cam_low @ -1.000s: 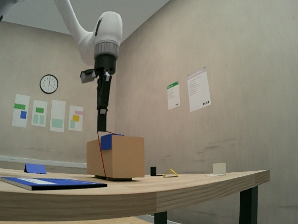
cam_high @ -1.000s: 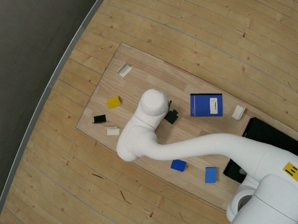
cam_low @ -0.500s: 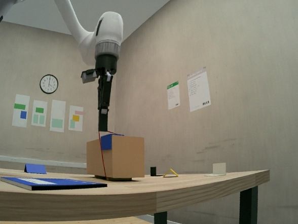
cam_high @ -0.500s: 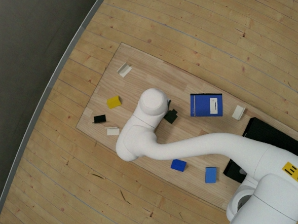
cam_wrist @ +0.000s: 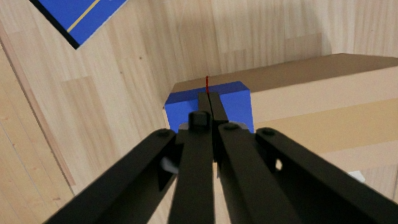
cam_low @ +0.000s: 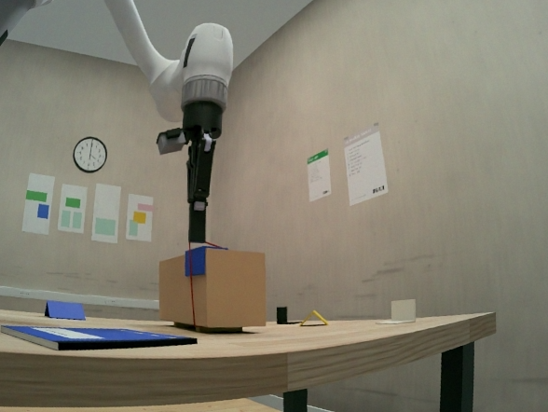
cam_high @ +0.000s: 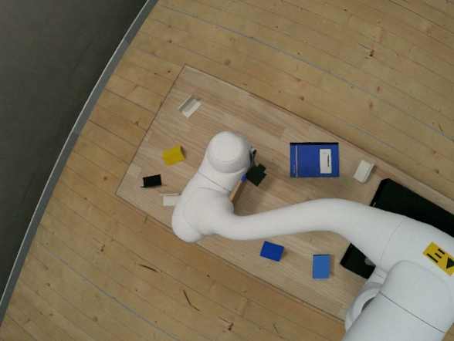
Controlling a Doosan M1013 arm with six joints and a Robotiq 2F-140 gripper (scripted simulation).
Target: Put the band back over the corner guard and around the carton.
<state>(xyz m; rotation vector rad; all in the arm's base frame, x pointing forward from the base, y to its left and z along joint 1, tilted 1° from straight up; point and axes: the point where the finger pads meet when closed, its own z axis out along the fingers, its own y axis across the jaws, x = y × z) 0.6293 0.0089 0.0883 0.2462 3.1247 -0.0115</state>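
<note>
Now: hand 60 mm above the corner guard and 10 mm short of it. Also, from my hand: blue block: 420 mm behind, 180 mm to the left, 170 mm below; then brown carton: 110 mm below, 80 mm to the left, 50 mm ahead.
</note>
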